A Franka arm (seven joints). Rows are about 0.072 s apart.
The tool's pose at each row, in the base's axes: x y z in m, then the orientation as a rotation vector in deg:
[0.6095 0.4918 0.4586 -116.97 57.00 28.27]
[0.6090 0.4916 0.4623 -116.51 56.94 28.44]
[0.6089 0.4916 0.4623 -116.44 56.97 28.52]
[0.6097 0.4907 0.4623 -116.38 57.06 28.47]
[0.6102 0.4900 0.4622 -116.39 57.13 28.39]
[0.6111 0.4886 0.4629 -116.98 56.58 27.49]
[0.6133 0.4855 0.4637 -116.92 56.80 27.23]
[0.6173 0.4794 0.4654 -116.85 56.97 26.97]
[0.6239 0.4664 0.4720 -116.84 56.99 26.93]
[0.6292 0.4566 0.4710 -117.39 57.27 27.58]
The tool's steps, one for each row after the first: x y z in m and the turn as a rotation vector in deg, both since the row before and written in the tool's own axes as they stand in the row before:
[-0.0025 -0.0013 -0.0024 0.32 -0.31 0.10]
[-0.0001 0.0001 0.0000 0.02 -0.06 0.06]
[0.0009 -0.0003 -0.0007 0.06 0.04 0.06]
[0.0007 -0.0001 -0.0005 0.02 0.08 0.02]
[0.0008 -0.0005 -0.0015 -0.05 0.52 -0.80]
[0.0024 -0.0010 -0.0029 0.14 0.22 0.07]
[0.0044 -0.0017 -0.0058 0.15 0.20 0.04]
[0.0063 -0.0037 -0.0142 0.02 0.03 0.00]
[0.0087 0.0000 -0.0071 -0.78 -0.03 0.32]

